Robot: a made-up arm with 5 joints.
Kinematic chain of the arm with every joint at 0, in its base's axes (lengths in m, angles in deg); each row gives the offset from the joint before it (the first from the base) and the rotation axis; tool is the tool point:
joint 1: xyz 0 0 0.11 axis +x
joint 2: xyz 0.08 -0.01 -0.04 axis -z
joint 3: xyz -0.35 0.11 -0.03 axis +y
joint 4: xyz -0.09 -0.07 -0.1 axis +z
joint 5: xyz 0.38 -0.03 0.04 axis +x
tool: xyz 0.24 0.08 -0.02
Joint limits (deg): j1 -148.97..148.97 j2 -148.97..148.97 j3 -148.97..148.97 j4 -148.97..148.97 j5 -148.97..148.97
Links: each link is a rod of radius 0.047 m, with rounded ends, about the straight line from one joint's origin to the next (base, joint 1, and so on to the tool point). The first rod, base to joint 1, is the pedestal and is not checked.
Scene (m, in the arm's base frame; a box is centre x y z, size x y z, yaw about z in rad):
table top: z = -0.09
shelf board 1: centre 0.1 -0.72 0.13 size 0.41 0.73 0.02 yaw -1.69
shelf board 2: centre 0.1 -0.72 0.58 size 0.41 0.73 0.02 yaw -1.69
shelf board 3: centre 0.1 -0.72 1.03 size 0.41 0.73 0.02 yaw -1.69
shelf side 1: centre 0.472 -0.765 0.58 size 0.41 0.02 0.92 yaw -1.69
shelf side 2: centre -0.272 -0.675 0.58 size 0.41 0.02 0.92 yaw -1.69
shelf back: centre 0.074 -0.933 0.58 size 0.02 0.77 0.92 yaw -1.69
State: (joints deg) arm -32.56 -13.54 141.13 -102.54 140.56
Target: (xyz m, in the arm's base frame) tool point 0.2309 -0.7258 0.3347
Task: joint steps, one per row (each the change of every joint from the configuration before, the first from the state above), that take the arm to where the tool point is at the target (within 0.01 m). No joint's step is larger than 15 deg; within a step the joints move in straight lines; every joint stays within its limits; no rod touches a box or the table.
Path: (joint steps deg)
1: 0.07 -11.63 1.96 12.91 0.28
2: 0.07 -11.64 1.96 12.92 0.29
3: 0.07 -11.63 1.96 12.91 0.28
4: 0.07 -11.64 1.96 12.92 0.28

